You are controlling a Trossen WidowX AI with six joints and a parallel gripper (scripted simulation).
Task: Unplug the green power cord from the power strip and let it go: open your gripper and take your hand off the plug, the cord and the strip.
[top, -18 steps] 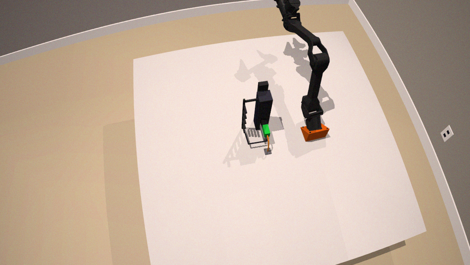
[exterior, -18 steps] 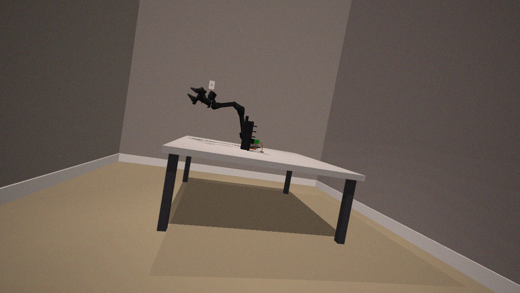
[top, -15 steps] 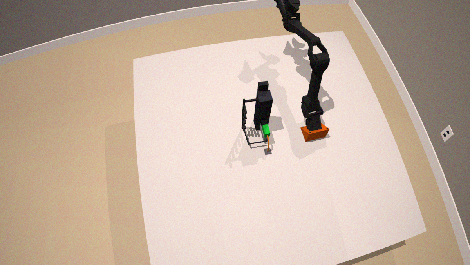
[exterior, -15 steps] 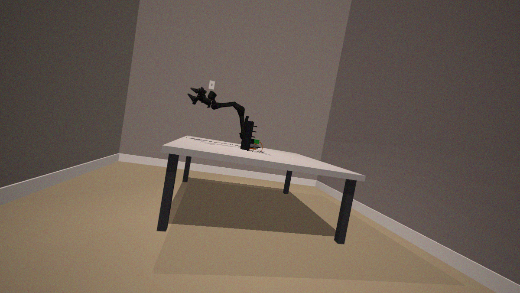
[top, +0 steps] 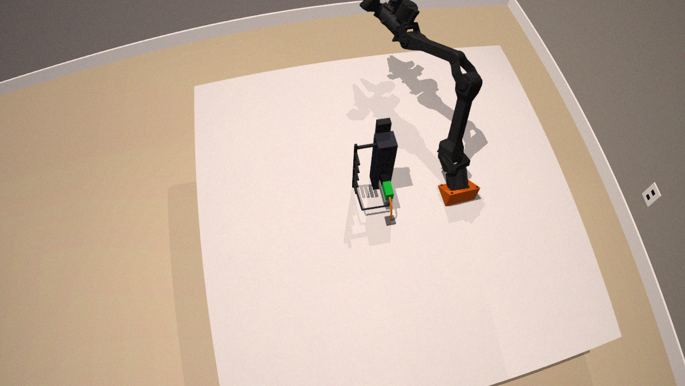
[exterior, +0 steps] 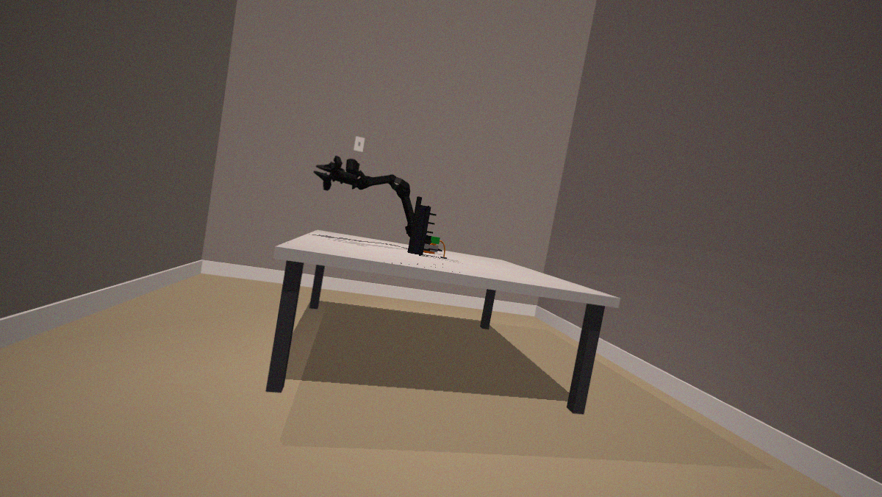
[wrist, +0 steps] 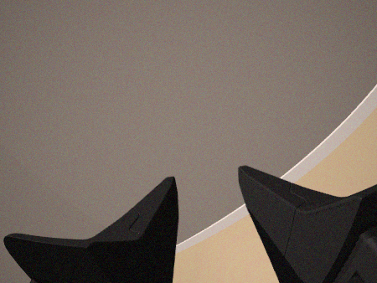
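The green plug lies 1 cm ahead of my gripper tip, 63 cm to the left of it and 24 cm below it. From my gripper tip the other things lie so: small grey block 1 cm behind, 71 cm to the left, 33 cm below.
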